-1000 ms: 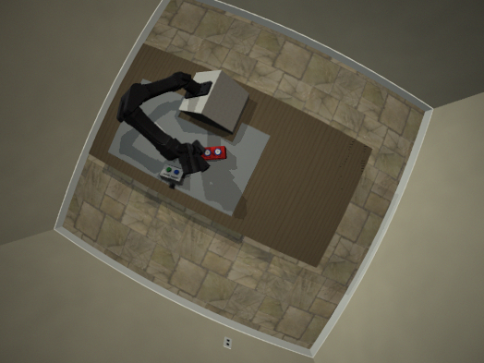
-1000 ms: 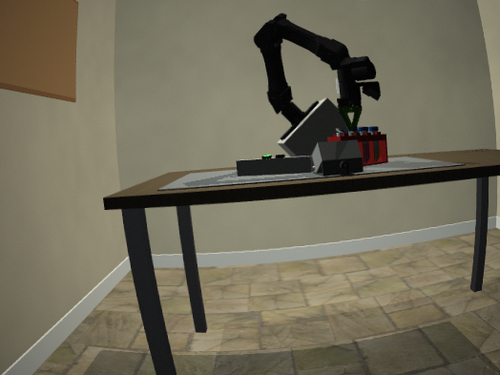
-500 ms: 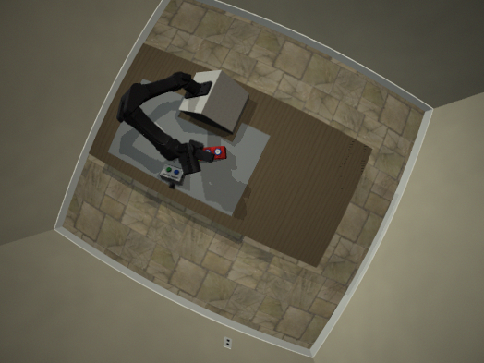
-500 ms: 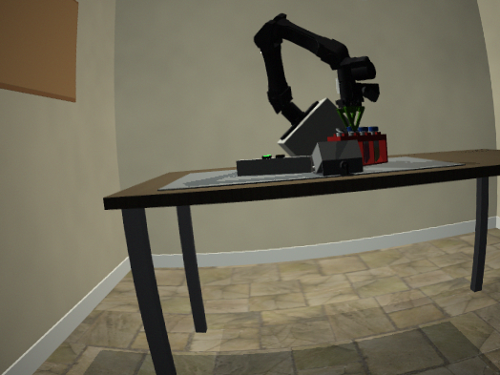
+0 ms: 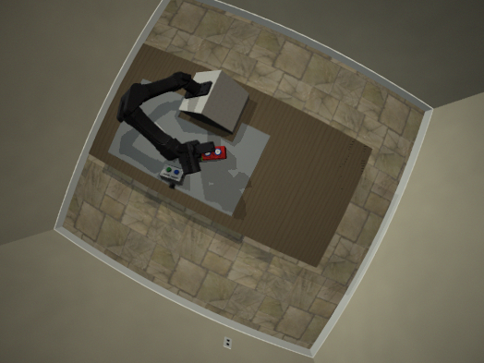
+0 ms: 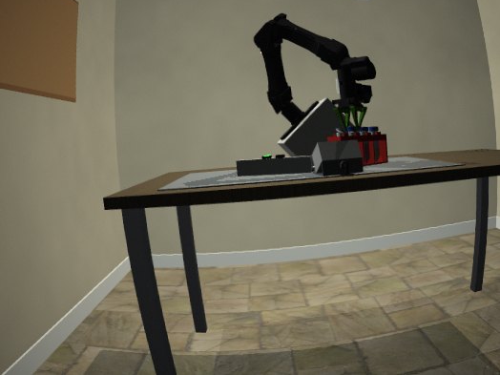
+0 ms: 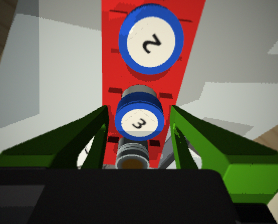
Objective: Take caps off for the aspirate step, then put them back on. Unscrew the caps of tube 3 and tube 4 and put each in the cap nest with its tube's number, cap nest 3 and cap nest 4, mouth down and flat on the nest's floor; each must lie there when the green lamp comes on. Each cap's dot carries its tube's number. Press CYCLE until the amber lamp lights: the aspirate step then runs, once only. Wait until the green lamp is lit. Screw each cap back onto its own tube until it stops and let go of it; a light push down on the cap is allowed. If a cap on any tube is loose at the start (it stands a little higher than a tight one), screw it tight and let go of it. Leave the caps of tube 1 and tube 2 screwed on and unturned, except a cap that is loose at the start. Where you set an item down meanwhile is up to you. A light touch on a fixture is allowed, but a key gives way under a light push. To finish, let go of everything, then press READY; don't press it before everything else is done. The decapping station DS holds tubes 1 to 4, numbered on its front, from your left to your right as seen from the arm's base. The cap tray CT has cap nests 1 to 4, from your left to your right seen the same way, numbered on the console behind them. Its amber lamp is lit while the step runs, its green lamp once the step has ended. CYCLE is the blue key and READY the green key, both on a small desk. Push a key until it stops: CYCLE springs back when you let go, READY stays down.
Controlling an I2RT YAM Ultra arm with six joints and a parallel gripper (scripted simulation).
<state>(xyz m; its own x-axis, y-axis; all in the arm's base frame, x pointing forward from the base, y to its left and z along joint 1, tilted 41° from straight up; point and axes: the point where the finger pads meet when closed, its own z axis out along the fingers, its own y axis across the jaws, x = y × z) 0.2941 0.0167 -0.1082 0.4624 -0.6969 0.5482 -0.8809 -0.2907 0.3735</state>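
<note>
Now: the cap 3 right at my hand. From my hand the other things lie so: blue key: 130 mm ahead, 100 mm to the right, 50 mm below; then cap 1: 40 mm behind, 100 mm to the left; then cap 2: 20 mm behind, 50 mm to the left.
</note>
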